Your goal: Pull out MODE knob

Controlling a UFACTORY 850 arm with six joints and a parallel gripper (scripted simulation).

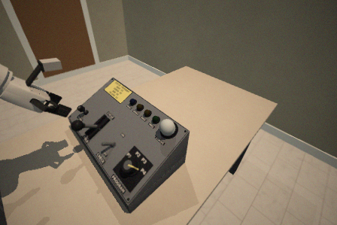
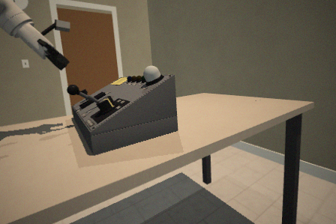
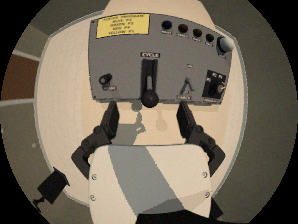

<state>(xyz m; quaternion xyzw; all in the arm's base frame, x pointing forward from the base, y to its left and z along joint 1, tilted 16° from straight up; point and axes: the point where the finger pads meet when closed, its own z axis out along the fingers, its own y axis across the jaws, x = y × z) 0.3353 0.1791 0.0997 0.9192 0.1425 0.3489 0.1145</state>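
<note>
The mode knob is 6 cm ahead of my hand, 12 cm to the left of it and 13 cm below it. The rest, counted from my hand: toggle (9 cm ahead, 12 cm to the right, 13 cm below); black ball lever (5 cm ahead, 12 cm below); grey sloped console (12 cm ahead, 6 cm to the right, 15 cm below).
</note>
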